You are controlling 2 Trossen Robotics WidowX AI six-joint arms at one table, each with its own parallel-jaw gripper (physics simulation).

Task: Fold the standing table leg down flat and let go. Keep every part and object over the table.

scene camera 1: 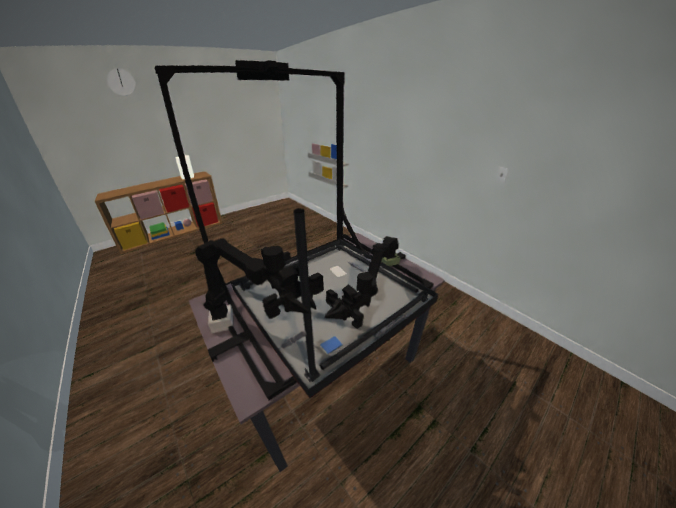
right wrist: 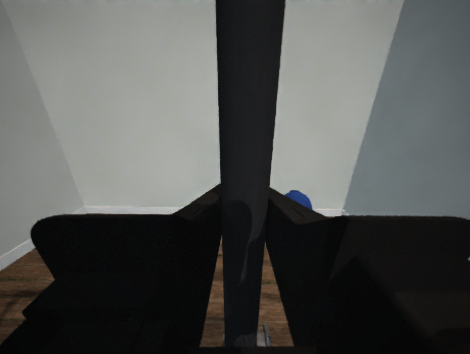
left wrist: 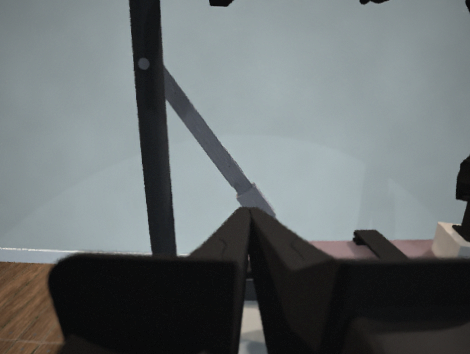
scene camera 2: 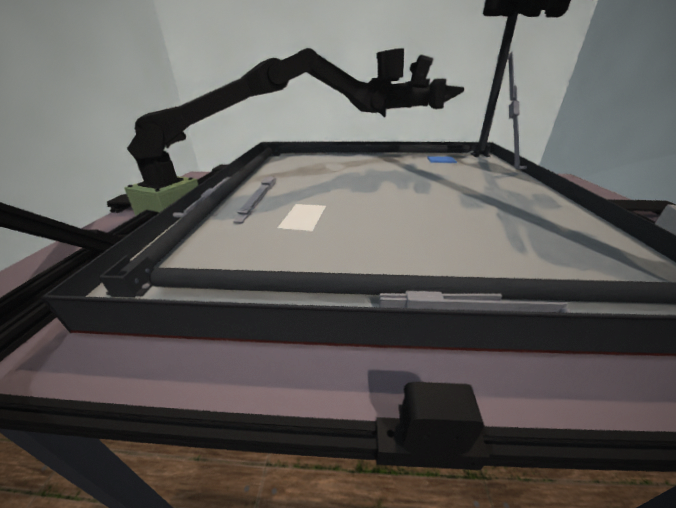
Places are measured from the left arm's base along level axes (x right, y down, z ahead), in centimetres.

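Pixels of known places: left gripper, fingertip midpoint: (scene camera 1: 325, 317) (left wrist: 247, 217) (scene camera 2: 463, 89); right gripper, fingertip midpoint: (scene camera 1: 312, 310) (scene camera 2: 509, 6); left arm's base, origin of the base link: (scene camera 1: 389, 255) (scene camera 2: 161, 182); right arm's base, origin of the base link: (scene camera 1: 219, 314).
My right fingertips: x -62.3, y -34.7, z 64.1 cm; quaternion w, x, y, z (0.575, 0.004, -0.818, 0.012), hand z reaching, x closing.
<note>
For each thing: its top centre in the pictures, then the offset to it from my right fingertips. "*": a spot on its surface instead.
- grey folding brace, surface spot: (left wrist: 210, 137) * dx +6.7, dy +16.5, dz +4.2 cm
- blue block, middle of its top: (scene camera 2: 441, 158) (scene camera 1: 331, 344) dx +14.0, dy +35.9, dz -9.6 cm
- white card, surface spot: (scene camera 2: 301, 217) (scene camera 1: 337, 270) * dx +62.3, dy +37.6, dz -30.2 cm
The dark table leg (scene camera 1: 301, 245) (scene camera 2: 498, 81) (left wrist: 149, 125) (right wrist: 250, 100) stands upright at a corner of the upturned table top (scene camera 1: 375, 341) (scene camera 2: 218, 322). A grey folding brace (scene camera 2: 514, 109) (left wrist: 210, 137) slants beside it. My right gripper (scene camera 1: 313, 308) (right wrist: 241, 190) is shut on the leg, with a finger on each side in the right wrist view; the leg rises above it. My left gripper (scene camera 1: 327, 316) (scene camera 2: 462, 89) (left wrist: 247, 217) is shut and empty, pointing toward the leg and apart from it. The leg's foot is hidden in the right wrist view.
Folded legs (scene camera 2: 327, 277) lie inside the rim. A blue block (scene camera 1: 331, 344) (scene camera 2: 441, 159) lies near the standing leg's foot. A white card (scene camera 1: 338, 271) (scene camera 2: 301, 217) lies farther off. A black overhead frame (scene camera 1: 204, 69) spans the workbench. The left arm stands on a green base (scene camera 2: 158, 196).
</note>
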